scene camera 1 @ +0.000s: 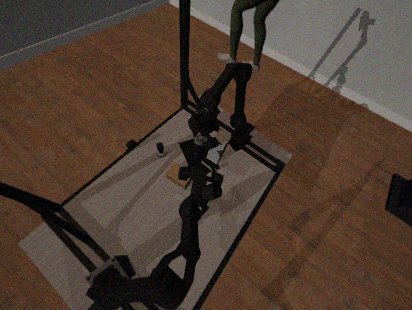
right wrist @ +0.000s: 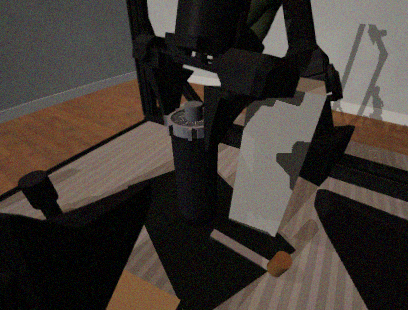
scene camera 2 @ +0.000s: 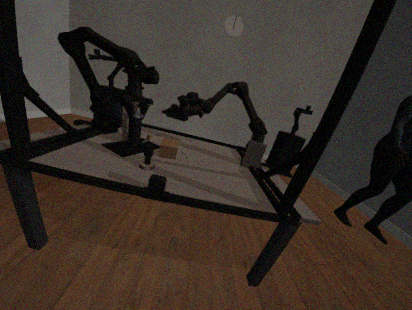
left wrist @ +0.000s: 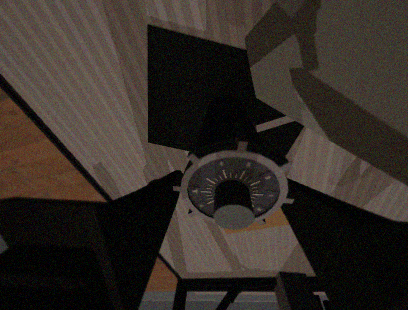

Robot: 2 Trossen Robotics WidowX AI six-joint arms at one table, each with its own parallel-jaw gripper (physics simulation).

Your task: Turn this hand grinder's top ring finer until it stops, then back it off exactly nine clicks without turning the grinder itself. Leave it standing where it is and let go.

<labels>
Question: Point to a small brown peg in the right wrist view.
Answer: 281, 261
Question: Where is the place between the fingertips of the left gripper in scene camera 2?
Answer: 137, 119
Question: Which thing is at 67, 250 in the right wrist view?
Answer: The right gripper.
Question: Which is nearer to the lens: the small dark peg on pale base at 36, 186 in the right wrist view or the white box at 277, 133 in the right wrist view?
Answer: The white box.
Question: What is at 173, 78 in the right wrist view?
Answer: The left gripper.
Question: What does the small dark peg on pale base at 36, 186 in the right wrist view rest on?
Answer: The table.
</labels>
